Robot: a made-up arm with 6 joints. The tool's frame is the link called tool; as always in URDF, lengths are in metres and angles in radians. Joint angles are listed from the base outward.
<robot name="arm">
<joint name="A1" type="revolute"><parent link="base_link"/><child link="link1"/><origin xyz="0 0 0.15"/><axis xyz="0 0 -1"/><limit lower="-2.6" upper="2.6"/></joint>
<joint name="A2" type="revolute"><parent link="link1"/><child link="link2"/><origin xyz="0 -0.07 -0.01"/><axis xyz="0 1 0"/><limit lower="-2.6" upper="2.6"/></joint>
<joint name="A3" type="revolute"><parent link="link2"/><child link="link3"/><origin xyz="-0.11 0.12 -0.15"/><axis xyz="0 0 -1"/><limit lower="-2.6" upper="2.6"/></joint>
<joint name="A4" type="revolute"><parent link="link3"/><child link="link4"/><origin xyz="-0.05 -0.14 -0.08"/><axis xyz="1 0 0"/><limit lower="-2.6" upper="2.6"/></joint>
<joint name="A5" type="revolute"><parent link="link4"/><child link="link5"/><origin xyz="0.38 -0.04 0.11"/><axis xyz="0 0 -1"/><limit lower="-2.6" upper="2.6"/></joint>
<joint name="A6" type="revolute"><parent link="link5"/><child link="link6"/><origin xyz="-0.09 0.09 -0.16"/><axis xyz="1 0 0"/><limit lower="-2.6" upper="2.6"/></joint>
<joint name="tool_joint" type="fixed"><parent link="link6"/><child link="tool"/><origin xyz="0.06 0 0.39"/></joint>
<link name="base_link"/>
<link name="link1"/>
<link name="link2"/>
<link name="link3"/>
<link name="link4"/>
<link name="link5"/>
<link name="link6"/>
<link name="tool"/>
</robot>
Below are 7 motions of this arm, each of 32 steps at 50 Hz.
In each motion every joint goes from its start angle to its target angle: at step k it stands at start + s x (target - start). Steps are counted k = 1, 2, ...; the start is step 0. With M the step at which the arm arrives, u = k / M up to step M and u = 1 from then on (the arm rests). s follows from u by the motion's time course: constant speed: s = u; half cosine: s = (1 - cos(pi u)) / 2; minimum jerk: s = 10 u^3 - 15 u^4 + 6 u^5.
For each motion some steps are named. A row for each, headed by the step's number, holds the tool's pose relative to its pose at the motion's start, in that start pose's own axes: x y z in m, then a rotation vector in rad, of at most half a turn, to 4 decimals.
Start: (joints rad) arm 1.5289 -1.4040 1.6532 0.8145 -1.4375 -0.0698
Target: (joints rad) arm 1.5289 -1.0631 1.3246 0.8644 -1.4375 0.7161
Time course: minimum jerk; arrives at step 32
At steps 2, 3, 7, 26, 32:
2: 0.0004 -0.0010 0.0002 0.0021 0.0007 0.0006
3: 0.0013 -0.0031 0.0005 0.0069 0.0021 0.0019
7: 0.0134 -0.0314 0.0044 0.0710 0.0225 0.0187
26: 0.1918 -0.3377 -0.1301 0.9462 0.3633 0.0915
32: 0.1989 -0.3484 -0.1463 0.9956 0.3846 0.0866

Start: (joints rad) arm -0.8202 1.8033 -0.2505 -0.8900 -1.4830 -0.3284
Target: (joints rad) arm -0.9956 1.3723 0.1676 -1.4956 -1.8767 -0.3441
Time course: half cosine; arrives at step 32
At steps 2, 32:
2: 0.0010 -0.0001 -0.0003 0.0003 0.0086 0.0010
32: 0.0791 -0.0717 -0.0813 0.2981 0.7644 0.0661

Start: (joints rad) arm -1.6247 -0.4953 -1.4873 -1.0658 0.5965 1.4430
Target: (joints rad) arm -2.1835 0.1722 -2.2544 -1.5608 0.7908 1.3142
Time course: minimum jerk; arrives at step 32
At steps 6, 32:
6: 0.0039 0.0176 -0.0118 0.0348 0.0047 0.0446
32: -0.1150 0.3298 0.0275 0.8783 -0.2836 0.8241

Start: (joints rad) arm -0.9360 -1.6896 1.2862 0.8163 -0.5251 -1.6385
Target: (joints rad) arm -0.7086 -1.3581 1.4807 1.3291 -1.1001 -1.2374
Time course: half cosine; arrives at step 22
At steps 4, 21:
4: -0.0198 -0.0261 -0.0037 0.0320 -0.0430 -0.0221
21: -0.2686 -0.2495 -0.1082 0.2964 -0.6475 -0.1991

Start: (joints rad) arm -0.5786 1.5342 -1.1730 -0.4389 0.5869 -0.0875
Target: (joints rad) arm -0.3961 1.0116 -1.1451 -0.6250 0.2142 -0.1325
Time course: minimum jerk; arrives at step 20
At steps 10, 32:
10: -0.0332 0.0155 0.0055 -0.2125 -0.2797 0.0447
32: -0.0454 0.0265 -0.0136 -0.4779 -0.4959 0.0454

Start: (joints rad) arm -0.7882 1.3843 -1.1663 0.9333 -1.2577 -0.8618
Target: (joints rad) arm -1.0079 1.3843 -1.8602 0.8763 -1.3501 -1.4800
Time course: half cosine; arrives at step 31
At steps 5, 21, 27, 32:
5: 0.0012 0.0061 -0.0065 0.0009 -0.0040 0.0316
21: -0.0342 0.0875 -0.0658 0.0386 -0.1520 0.3140
27: -0.0566 0.1118 -0.0775 0.0580 -0.2202 0.3612
32: -0.0617 0.1169 -0.0796 0.0625 -0.2354 0.3689

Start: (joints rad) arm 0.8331 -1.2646 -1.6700 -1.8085 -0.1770 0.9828
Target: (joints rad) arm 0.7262 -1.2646 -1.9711 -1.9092 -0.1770 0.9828
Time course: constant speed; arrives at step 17
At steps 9, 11, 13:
9: -0.0279 0.0461 0.0531 -0.0893 -0.1604 0.0649
11: -0.0358 0.0564 0.0637 -0.1101 -0.1963 0.0781
13: -0.0443 0.0668 0.0737 -0.1312 -0.2324 0.0908

